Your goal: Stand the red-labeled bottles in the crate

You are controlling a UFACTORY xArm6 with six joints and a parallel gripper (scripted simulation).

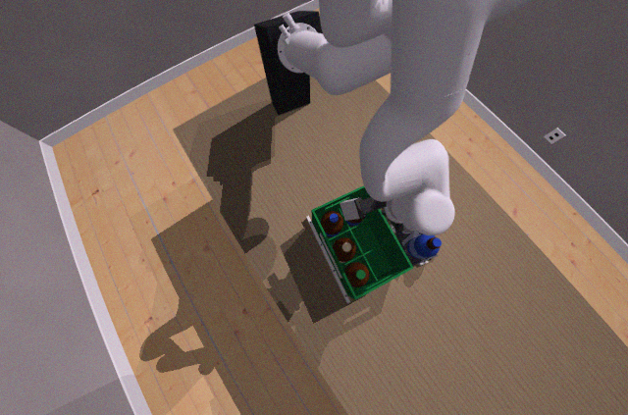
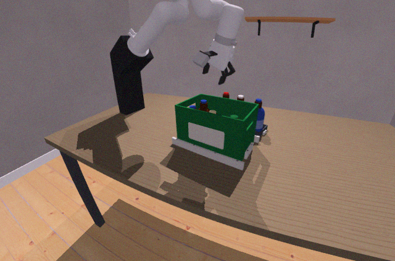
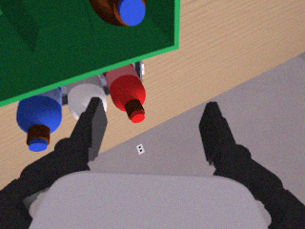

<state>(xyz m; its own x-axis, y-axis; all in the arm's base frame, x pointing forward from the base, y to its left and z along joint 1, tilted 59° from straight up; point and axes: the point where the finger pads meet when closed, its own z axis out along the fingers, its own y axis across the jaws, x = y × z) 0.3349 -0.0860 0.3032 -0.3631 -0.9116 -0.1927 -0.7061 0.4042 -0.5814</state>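
The red-labeled bottle lies 8 cm ahead of my hand, 10 cm to the left of it and 18 cm below it. Round my hand: green crate: 11 cm to the right, 18 cm below; white-labeled bottle: 14 cm ahead, 4 cm to the left, 18 cm below; blue-labeled bottle: 21 cm ahead, 2 cm to the right, 18 cm below.
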